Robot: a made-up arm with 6 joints. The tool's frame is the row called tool.
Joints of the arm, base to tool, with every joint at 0 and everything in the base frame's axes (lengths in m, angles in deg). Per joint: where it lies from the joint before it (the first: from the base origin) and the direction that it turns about. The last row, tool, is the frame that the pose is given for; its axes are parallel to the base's.
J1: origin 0 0 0.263 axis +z
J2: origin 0 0 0 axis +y
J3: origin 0 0 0.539 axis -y
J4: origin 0 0 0 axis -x
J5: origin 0.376 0 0 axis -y
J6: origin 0 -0.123 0 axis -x
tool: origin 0 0 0
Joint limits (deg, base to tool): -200..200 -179.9..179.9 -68..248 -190..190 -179.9..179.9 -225..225
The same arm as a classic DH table. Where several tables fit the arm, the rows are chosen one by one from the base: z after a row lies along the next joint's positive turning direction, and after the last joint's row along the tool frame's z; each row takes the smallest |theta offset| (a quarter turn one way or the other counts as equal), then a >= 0, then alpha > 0; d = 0 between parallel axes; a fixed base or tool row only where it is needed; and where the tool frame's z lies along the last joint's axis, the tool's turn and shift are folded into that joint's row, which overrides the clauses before.
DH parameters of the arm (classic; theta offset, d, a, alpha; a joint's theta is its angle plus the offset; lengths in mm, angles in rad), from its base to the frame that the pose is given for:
J1: 0 263 0 -1.5708
J2: -1.5708 0 539 3.1416
J3: 0 0 0 -1.5708
J4: 0 -376 0 1.5708
J5: 0 123 0 -1.5708
J6: 1.5708 0 0 1.5708
tool (fixed): -1.5708 0 0 0
Joint limits (rad, base to tool): -3.4907..3.4907 -3.1398..3.1398 -1.1868..4.3284 -3.3161..3.3161 -3.1398..3.1398 -3.927..3.927

